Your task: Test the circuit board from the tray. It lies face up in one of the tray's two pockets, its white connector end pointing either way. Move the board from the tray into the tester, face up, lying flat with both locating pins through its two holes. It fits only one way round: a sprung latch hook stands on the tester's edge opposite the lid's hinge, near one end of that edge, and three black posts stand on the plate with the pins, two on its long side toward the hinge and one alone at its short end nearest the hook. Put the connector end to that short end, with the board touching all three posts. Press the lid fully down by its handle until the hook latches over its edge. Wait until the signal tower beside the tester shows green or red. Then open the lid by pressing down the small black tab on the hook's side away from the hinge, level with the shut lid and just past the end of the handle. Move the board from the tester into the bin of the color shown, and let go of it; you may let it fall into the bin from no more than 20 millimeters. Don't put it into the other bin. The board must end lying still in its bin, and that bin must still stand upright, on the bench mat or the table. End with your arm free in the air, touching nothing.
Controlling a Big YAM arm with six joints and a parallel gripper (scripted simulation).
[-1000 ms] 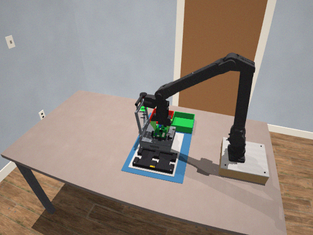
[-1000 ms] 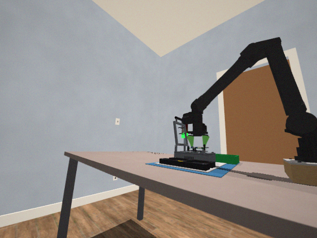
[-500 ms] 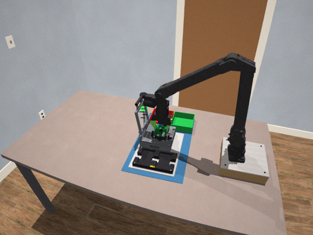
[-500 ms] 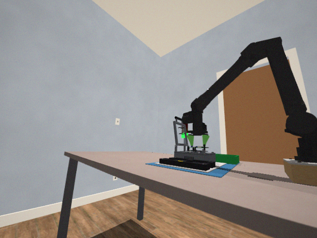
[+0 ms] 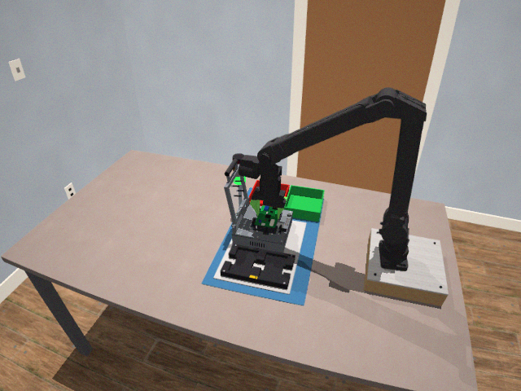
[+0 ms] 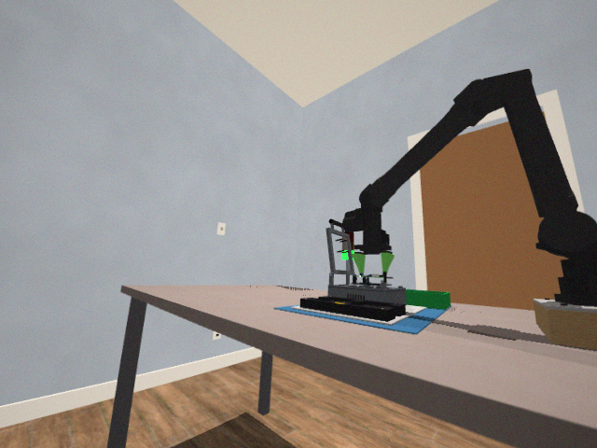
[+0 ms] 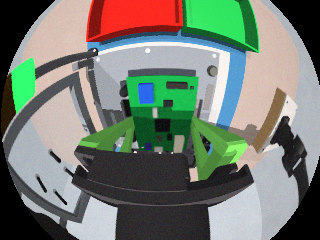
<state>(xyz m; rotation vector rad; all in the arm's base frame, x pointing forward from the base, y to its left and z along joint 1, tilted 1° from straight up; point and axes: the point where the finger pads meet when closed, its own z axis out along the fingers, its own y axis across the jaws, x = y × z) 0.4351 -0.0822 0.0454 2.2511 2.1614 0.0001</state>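
Now: the tester plate 1 cm ahead of my hand, 1 cm to the left of it and 2 cm below it. Also, from my hand: red bin: 4 cm ahead, 20 cm to the right, 8 cm below; then green circuit board: right at my hand; then tester lid: 11 cm ahead, 9 cm above.
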